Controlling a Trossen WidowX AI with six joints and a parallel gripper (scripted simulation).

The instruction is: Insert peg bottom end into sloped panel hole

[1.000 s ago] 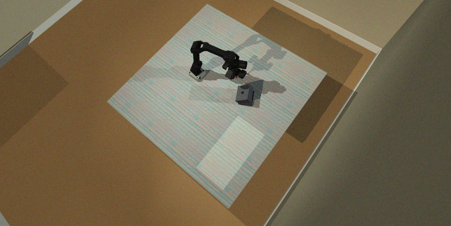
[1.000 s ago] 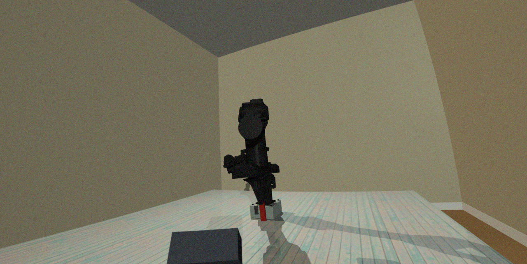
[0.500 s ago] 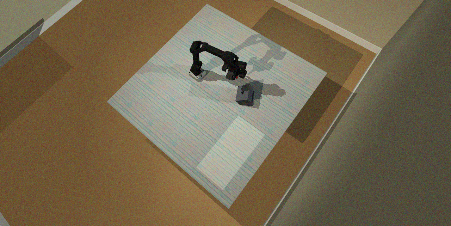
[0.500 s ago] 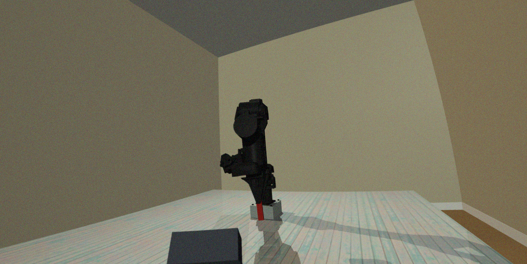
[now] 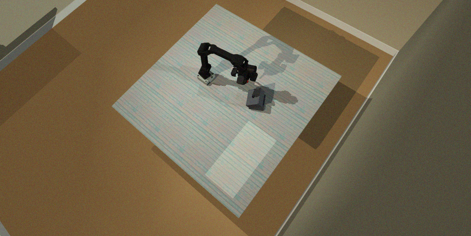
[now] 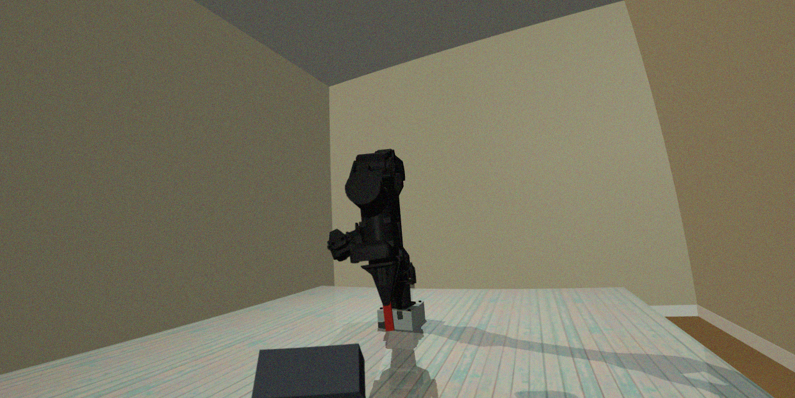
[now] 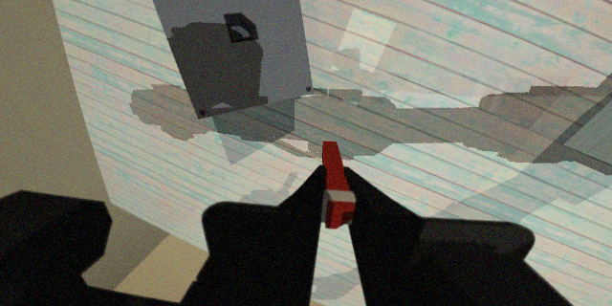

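Now: gripper tip 130 mm short of the sloped panel, 70 mm above it and 40 mm to the left of it. Also, from my gripper tip: red square peg (20 mm above).
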